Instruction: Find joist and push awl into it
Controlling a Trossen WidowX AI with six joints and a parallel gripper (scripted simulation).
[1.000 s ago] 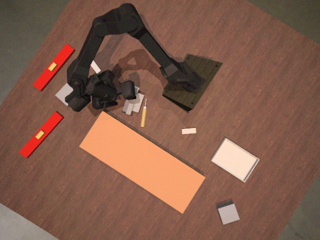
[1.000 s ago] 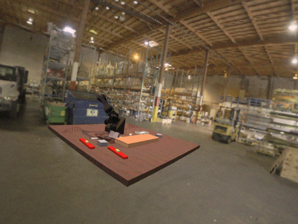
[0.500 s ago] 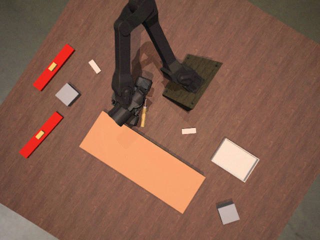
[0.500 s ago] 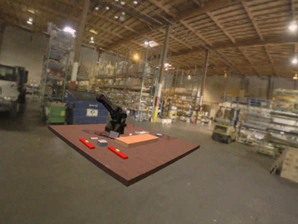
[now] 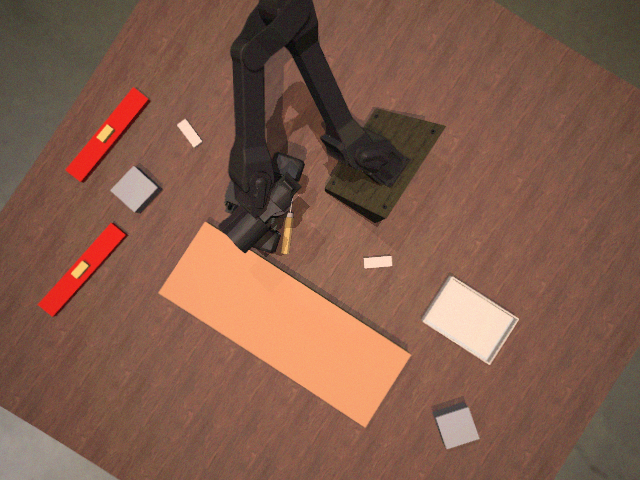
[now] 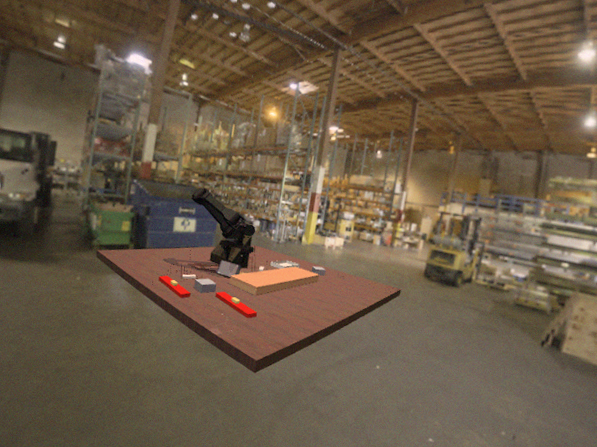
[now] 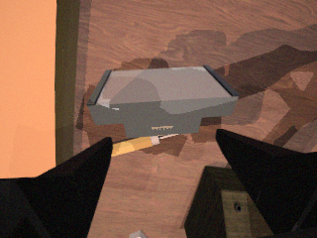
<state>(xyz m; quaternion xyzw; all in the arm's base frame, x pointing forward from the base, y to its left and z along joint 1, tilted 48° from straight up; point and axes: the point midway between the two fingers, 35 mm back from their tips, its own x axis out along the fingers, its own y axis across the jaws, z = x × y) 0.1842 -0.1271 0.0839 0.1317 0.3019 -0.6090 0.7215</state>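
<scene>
The grey stud finder is 1 cm ahead of my gripper tip and 5 cm below it. Also, from my gripper tip: awl: 1 cm ahead, 4 cm to the left, 6 cm below; white tray: 4 cm behind, 48 cm to the left, 6 cm below.
</scene>
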